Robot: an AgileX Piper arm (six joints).
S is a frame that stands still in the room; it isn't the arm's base.
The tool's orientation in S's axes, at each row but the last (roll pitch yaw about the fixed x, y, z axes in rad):
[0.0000, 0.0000, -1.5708]
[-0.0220, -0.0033, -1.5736]
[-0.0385, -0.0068, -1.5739]
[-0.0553, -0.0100, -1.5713]
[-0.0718, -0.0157, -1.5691]
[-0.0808, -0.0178, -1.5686]
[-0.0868, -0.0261, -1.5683]
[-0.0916, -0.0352, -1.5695]
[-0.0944, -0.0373, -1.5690]
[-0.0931, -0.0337, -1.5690]
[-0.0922, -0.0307, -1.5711]
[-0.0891, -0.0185, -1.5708]
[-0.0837, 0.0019, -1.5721]
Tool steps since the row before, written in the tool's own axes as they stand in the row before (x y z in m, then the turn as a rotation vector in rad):
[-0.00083, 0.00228, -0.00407, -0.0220, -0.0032, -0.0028]
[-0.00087, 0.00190, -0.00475, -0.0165, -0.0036, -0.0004]
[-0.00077, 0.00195, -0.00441, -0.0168, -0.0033, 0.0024]
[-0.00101, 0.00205, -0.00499, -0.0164, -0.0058, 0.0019]
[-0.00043, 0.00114, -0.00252, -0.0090, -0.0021, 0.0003]
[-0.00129, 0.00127, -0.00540, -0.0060, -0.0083, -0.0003]
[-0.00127, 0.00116, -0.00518, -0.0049, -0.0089, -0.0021]
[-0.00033, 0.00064, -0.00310, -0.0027, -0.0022, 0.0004]
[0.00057, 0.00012, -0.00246, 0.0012, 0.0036, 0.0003]
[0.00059, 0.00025, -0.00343, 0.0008, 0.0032, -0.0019]
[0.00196, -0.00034, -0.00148, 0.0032, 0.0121, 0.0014]
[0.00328, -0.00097, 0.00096, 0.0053, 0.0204, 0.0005]
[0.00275, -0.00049, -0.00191, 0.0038, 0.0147, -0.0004]
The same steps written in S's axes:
[0.00228, 0.00083, -0.00407, -0.0032, 0.0220, -0.0028]
[0.00180, 0.00085, -0.00479, -0.0036, 0.0165, -0.0004]
[0.00178, 0.00073, -0.00449, -0.0032, 0.0168, 0.0024]
[0.00177, 0.00096, -0.00511, -0.0057, 0.0164, 0.0021]
[0.00096, 0.00039, -0.00260, -0.0021, 0.0090, 0.0003]
[0.00083, 0.00119, -0.00551, -0.0083, 0.0060, 0.0003]
[0.00070, 0.00113, -0.00529, -0.0091, 0.0048, -0.0014]
[0.00035, 0.00022, -0.00316, -0.0022, 0.0027, 0.0005]
[-0.00011, -0.00066, -0.00244, 0.0036, -0.0012, 0.0000]
[-0.00007, -0.00071, -0.00342, 0.0030, -0.0009, -0.0022]
[-0.00048, -0.00200, -0.00138, 0.0122, -0.0032, 0.0004]
[-0.00088, -0.00326, 0.00110, 0.0204, -0.0053, -0.0012]
[-0.00065, -0.00275, -0.00187, 0.0146, -0.0038, -0.0016]

